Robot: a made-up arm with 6 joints.
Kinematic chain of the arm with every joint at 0, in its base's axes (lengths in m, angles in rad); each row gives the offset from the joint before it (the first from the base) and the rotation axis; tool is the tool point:
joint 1: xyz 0 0 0.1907 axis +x
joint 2: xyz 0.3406 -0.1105 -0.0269 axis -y
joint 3: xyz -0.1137 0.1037 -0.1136 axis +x
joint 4: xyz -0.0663 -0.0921 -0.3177 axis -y
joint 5: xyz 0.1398 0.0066 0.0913 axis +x
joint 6: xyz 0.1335 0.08 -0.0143 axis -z
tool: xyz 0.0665 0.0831 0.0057
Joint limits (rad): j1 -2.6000..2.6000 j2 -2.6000..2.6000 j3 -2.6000..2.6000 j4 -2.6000..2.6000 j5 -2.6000..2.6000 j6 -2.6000..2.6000
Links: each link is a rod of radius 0.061 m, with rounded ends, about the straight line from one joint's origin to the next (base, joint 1, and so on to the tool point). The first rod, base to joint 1, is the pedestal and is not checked.
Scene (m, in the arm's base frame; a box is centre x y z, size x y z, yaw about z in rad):
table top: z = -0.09
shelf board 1: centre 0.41 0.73 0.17 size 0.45 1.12 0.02 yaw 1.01
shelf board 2: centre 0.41 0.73 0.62 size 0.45 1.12 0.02 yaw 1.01
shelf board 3: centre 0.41 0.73 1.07 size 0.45 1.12 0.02 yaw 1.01
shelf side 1: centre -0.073 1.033 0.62 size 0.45 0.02 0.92 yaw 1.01
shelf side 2: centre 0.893 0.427 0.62 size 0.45 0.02 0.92 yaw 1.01
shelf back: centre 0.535 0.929 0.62 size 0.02 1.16 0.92 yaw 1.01
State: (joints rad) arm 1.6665 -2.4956 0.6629 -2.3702 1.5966 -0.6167
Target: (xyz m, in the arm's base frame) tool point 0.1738 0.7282 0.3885
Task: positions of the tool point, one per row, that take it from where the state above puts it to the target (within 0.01 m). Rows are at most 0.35 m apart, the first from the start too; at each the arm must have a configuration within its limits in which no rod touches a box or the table.
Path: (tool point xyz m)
1: -0.1466 -0.4857 0.6212
2: -0.3004 -0.2135 0.6417
3: -0.3944 0.0557 0.5341
4: -0.4214 0.2556 0.3156
5: -0.3040 0.3676 0.5061
6: -0.0864 0.5628 0.5481
7: 0.1738 0.7282 0.3885

